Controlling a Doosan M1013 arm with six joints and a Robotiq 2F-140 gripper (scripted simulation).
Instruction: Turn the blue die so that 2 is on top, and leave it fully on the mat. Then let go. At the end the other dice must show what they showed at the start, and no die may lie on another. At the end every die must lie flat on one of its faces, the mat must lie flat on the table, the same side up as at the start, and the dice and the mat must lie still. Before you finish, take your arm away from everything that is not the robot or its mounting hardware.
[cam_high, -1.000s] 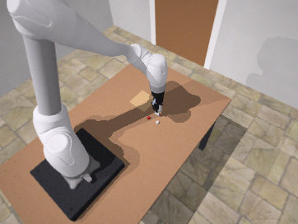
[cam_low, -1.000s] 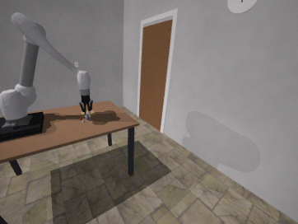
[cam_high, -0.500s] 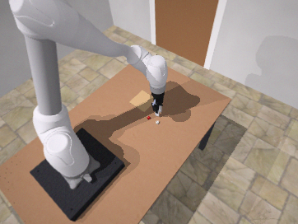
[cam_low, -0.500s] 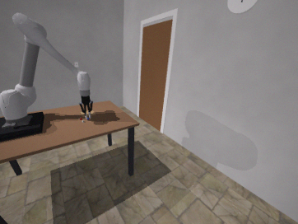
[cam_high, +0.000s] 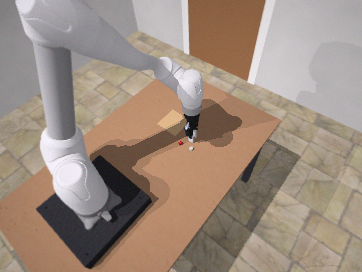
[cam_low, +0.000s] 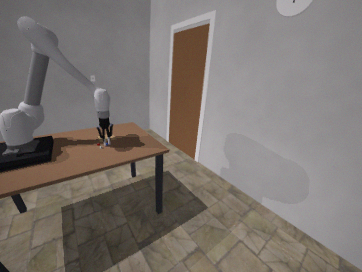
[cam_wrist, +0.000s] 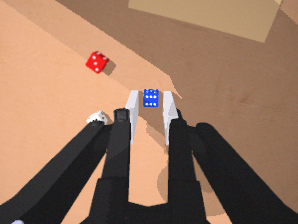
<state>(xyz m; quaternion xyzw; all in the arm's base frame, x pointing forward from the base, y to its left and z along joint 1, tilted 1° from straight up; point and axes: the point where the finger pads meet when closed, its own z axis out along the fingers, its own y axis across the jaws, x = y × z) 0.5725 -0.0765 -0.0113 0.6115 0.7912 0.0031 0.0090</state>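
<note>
Right now the blue die is 10 mm to the left of my hand and 30 mm below it. From my hand the other things lie so: white die: 50 mm behind, 40 mm to the right, 30 mm below; red die: 60 mm behind, 30 mm to the left, 30 mm below; tan mat: 20 mm ahead, 160 mm to the left, 40 mm below.
</note>
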